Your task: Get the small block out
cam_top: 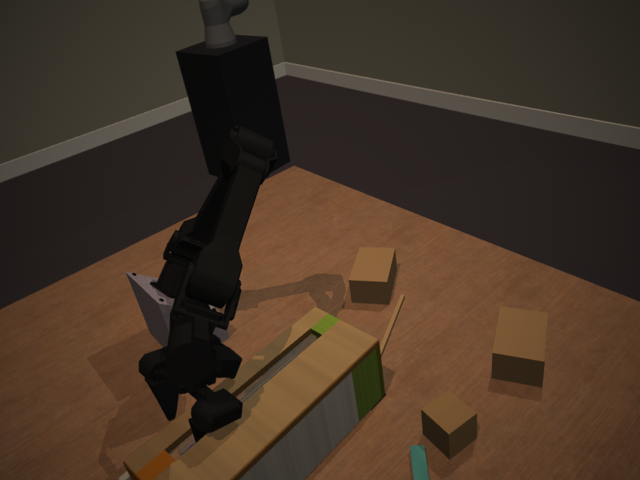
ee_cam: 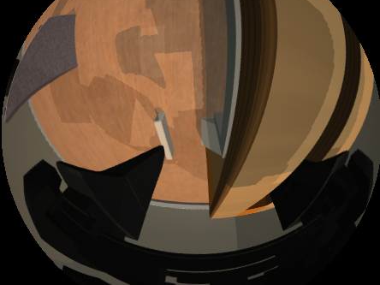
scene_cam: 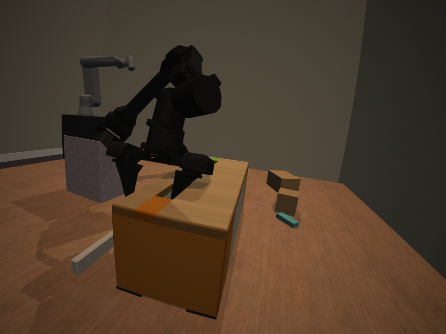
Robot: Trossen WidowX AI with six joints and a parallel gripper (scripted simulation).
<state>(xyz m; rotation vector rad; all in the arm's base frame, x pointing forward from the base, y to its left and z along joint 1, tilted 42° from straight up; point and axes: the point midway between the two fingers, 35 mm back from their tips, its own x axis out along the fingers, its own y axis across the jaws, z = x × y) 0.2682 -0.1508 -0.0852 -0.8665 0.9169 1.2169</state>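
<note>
The purple block is 6 cm ahead of my gripper tip and 2 cm to the right of it. Round my gripper tip: thin stick (8 cm ahead, 42 cm to the left, 8 cm below); then teal strip (28 cm ahead, 20 cm to the left, 8 cm below); then wooden-topped box (4 cm ahead, 10 cm to the left, 2 cm below).
</note>
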